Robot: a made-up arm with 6 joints.
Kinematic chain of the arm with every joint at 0, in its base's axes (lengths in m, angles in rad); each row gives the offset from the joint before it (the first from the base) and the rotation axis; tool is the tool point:
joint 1: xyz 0 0 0.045 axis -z
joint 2: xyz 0.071 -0.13 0 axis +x
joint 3: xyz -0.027 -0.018 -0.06 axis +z
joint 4: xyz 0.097 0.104 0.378 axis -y
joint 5: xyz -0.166 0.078 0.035 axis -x
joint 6: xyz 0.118 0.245 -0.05 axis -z
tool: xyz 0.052 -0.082 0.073
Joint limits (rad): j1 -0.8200..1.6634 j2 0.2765..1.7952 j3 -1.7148..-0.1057 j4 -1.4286..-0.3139 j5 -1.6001..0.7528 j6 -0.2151..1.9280
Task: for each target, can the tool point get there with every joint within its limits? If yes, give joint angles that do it. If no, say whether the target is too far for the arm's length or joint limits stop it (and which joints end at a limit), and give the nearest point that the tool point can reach.
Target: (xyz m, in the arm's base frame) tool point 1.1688 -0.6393 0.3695
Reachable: no: too far | nearest point 0.6946 -0.3799 0.2223 | short by 0.560 m
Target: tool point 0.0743 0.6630 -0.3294
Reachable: no: joint limits stop it (at a limit: joint 1, joint 2, joint 3, joint 4, joint 5, joint 6) | nearest point 0.4858 0.0297 -0.1648 | short by 0.773 m
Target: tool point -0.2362 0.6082 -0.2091
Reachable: no: joint limits stop it (at a limit: joint 1, joint 3, joint 4, joint 5, joint 6) | nearest point -0.3975 -0.1158 -0.3566 | short by 0.756 m
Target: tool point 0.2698 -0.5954 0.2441
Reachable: yes | joints 0.1803 0.9919 -1.0149 -0.7746 -0.9069 0.2144
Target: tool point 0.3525 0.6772 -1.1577
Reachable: no: too far | nearest point 0.4683 -0.0421 -0.3509 | short by 1.087 m
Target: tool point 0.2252 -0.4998 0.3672
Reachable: yes | joints 0.0464 1.4314 -0.2682 -1.1064 0.0001 0.7184
